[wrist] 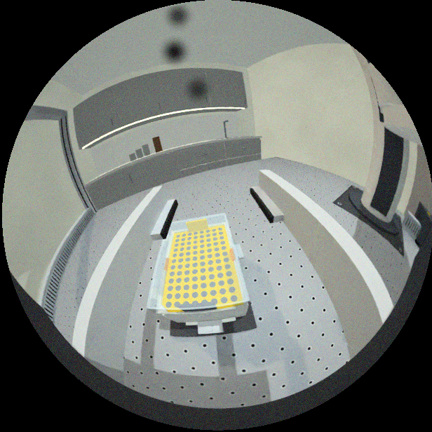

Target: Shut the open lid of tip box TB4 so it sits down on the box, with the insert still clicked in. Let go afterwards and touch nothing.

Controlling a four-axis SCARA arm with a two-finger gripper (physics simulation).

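Observation:
Tip box TB4 [205, 316] is in the lower middle of the wrist view; no label can be read. Its yellow insert [202, 270], with rows of round grey holes, looks flat and level, with orange clips at both sides. A clear, pale-edged lid [154, 290] frames and overlies the insert; whether it sits fully down on the box cannot be told. My gripper [211, 186] is shut as far as it goes and empty, its two pads standing apart in view. The left pad overlaps the box's far left corner in view; contact cannot be told. The right pad is apart from the box.
The box stands on a dark base [245, 322] on a grey perforated table [295, 350]. Shadows fall across the table in front. A dark plate [345, 200] with a pale upright device stands at the right. Grey cabinets [160, 110] and a counter are in the background.

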